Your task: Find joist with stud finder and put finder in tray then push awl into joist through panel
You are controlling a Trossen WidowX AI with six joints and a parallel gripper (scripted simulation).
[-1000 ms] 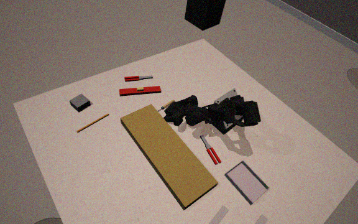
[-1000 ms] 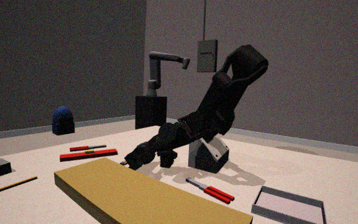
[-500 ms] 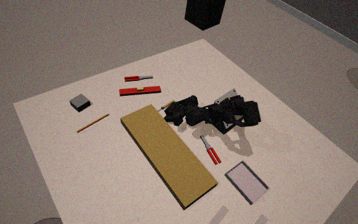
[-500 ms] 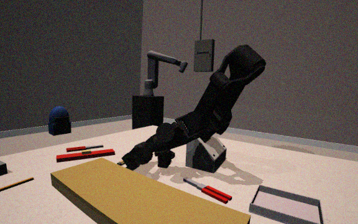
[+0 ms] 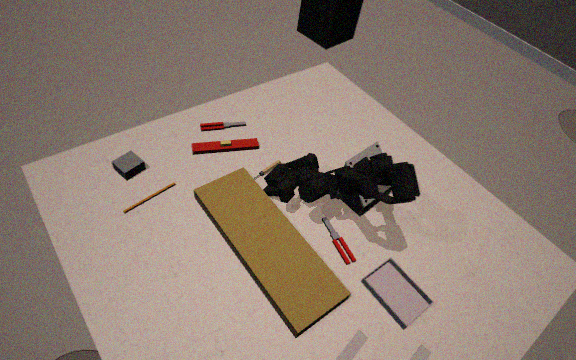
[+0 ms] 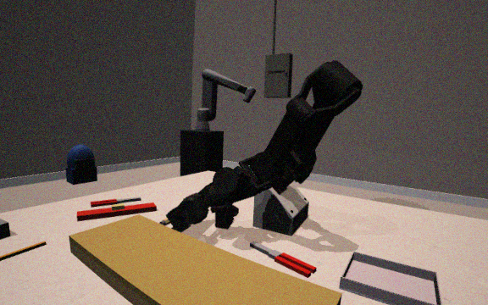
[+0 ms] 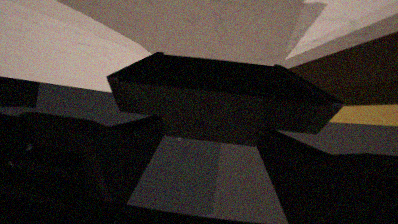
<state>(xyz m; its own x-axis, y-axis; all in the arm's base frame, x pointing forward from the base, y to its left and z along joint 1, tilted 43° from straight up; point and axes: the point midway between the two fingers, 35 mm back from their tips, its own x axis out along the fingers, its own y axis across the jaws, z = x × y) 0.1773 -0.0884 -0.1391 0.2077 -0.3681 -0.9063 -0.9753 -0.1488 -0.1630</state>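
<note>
My gripper tip is now 10 mm short of the stud finder and 10 mm above it. Round my gripper tip: red level 30 mm ahead, 230 mm to the right, 50 mm below; then pencil 340 mm ahead, 190 mm to the right, 60 mm below; then awl 60 mm to the right, 50 mm below.
</note>
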